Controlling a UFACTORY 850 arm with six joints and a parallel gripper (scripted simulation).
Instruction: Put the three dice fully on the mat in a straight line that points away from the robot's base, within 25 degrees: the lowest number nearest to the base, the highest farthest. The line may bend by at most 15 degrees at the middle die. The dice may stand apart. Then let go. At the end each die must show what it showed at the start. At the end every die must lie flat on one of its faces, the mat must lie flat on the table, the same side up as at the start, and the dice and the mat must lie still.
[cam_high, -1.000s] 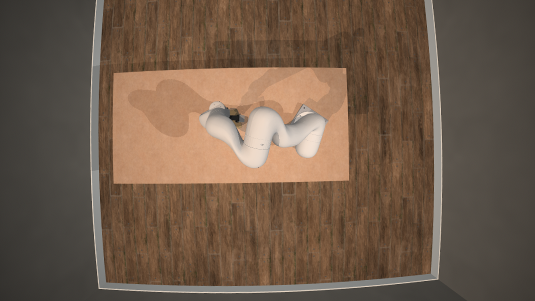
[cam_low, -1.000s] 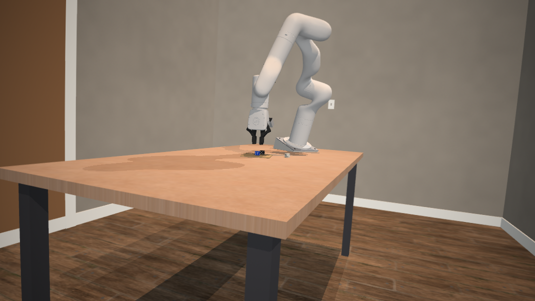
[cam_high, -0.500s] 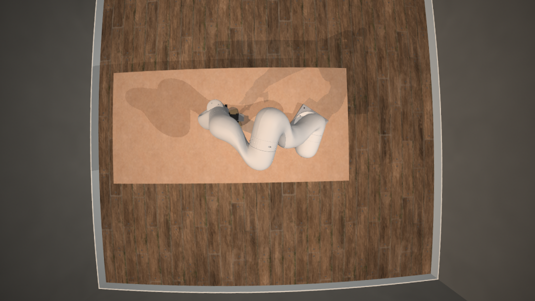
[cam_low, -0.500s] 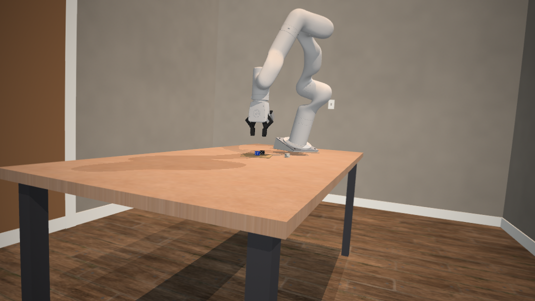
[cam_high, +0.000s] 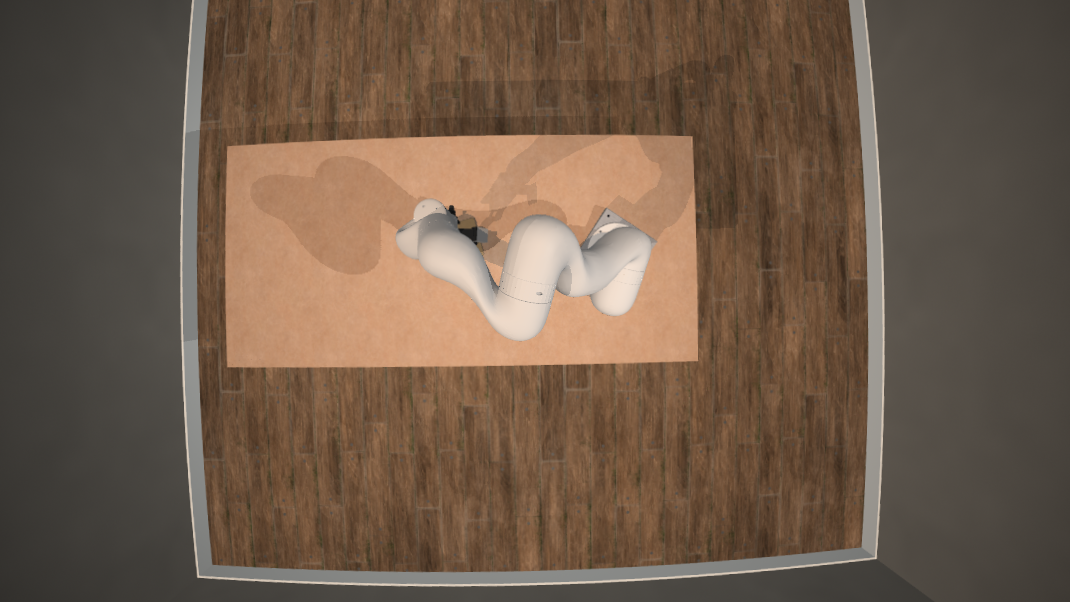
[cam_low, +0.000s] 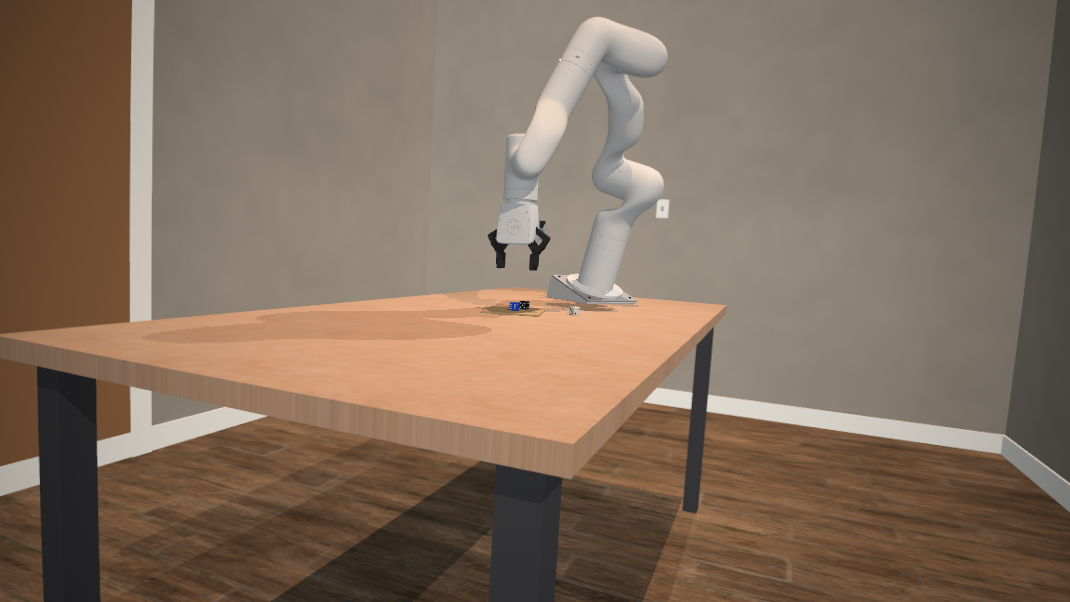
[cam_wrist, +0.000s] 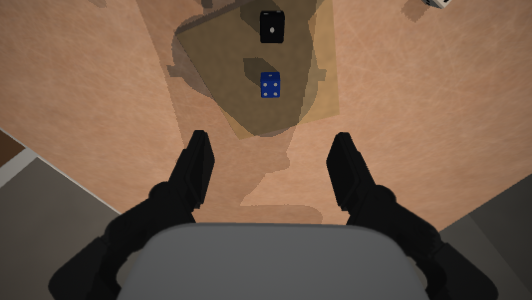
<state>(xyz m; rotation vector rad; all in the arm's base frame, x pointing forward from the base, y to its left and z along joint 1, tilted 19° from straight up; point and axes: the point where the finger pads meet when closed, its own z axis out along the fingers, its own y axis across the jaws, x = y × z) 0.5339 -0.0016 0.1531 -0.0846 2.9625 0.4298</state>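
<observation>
Right now the white die is 12 cm to the left of my hand, 11 cm below it and 9 cm behind it. The rest, counted from my hand: black die 10 cm below, 5 cm behind; then blue die 10 cm below; then mat 11 cm below.
</observation>
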